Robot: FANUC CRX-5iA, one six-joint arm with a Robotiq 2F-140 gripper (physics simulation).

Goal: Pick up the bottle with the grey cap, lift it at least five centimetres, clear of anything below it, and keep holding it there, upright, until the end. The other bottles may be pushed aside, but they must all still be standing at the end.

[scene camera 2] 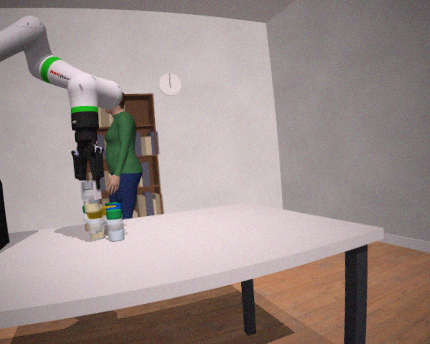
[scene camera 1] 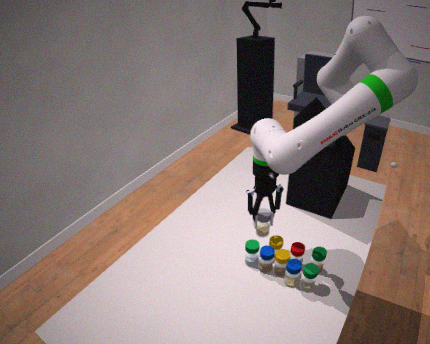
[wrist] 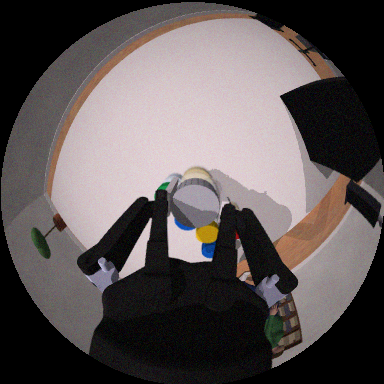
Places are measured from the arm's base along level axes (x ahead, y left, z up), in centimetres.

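Pixels of known places: gripper, fingertip midpoint: (scene camera 2: pixel 91 199) (scene camera 1: pixel 262 225).
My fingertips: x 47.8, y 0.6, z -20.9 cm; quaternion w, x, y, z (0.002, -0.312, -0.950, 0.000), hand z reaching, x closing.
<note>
Behind a point stands the place of what it marks.
The grey-capped bottle (scene camera 1: pixel 263 229) @(x 50.0, y 2.4, z -20.6 cm) (scene camera 2: pixel 93 206) @(x 48.7, y -2.0, z -23.1 cm) (wrist: pixel 195 202) @(x 47.4, y 0.1, z -14.6 cm) is between the fingertips of my gripper (scene camera 1: pixel 263 217) @(x 47.8, y 0.6, z -20.8 cm) (scene camera 2: pixel 90 182) (wrist: pixel 195 187) @(x 47.8, y 0.6, z -20.8 cm), which is shut on it. The bottle hangs upright above the table, its base at about the height of the other bottles' caps. Near it stand upright a green-capped bottle (scene camera 1: pixel 252 253) @(x 57.1, y 2.9, z -27.5 cm) (scene camera 2: pixel 115 225) @(x 55.2, y -1.6, z -30.2 cm), a blue-capped bottle (scene camera 1: pixel 267 259) @(x 56.3, y 9.2, z -27.2 cm) and a yellow-capped bottle (scene camera 1: pixel 276 242) @(x 48.5, y 7.8, z -25.3 cm). In the wrist view, the held bottle and the fingers partly hide the others.
Another yellow-capped bottle (scene camera 1: pixel 282 262) @(x 54.2, y 14.5, z -27.3 cm), a red-capped bottle (scene camera 1: pixel 298 249) @(x 46.6, y 16.5, z -25.4 cm), a second blue-capped bottle (scene camera 1: pixel 293 272) @(x 56.2, y 20.4, z -26.8 cm) and two more green-capped bottles (scene camera 1: pixel 319 257) @(x 45.1, y 24.9, z -25.8 cm) (scene camera 1: pixel 310 276) @(x 54.4, y 26.4, z -26.5 cm) stand in the group on the white table (scene camera 1: pixel 165 280) @(x 83.5, y -18.3, z -35.9 cm) (scene camera 2: pixel 240 250) @(x 89.3, y -29.8, z -35.9 cm). A black pedestal (scene camera 1: pixel 320 180) @(x 12.1, y 7.0, z -16.7 cm) stands behind; a person (scene camera 2: pixel 122 145) stands beyond the table.
</note>
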